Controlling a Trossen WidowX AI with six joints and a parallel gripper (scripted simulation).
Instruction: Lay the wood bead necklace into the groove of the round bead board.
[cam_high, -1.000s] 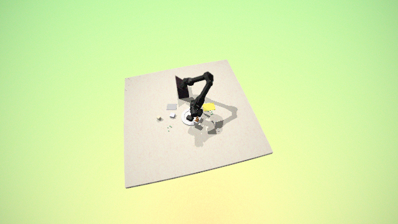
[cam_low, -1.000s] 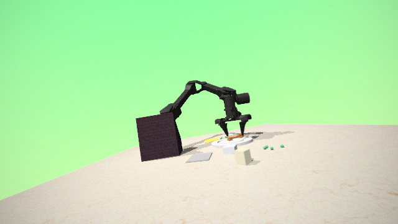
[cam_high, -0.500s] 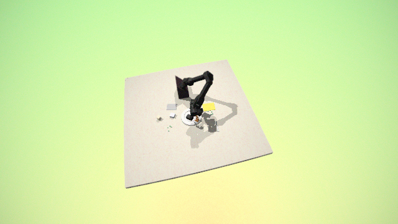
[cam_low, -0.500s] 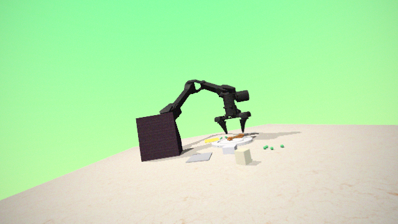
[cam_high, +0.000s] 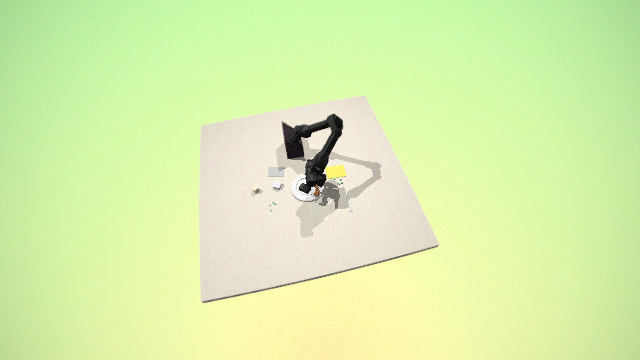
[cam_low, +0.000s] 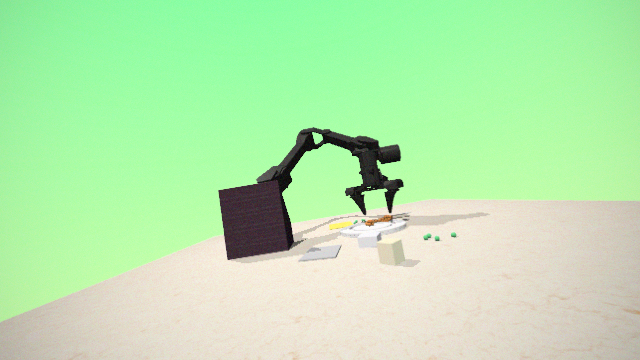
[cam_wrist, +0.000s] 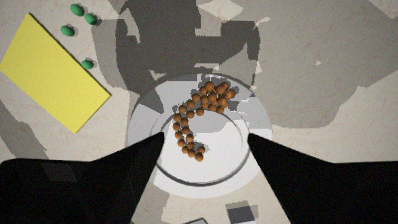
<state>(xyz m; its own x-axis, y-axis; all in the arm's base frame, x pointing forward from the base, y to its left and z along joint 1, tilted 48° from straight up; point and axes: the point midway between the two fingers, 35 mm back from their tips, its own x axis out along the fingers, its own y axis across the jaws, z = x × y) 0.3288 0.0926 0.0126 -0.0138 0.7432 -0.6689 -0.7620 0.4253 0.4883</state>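
Now: the round white bead board 30 mm to the right of my gripper tip, 30 mm below it and 30 mm behind it. From my gripper tip the other things lie so: thin white strip (200 mm to the left, 120 mm ahead, 40 mm below); yellow card (170 mm to the left, 120 mm behind, 40 mm below); grey flat plate (210 mm to the right, 190 mm behind, 40 mm below).
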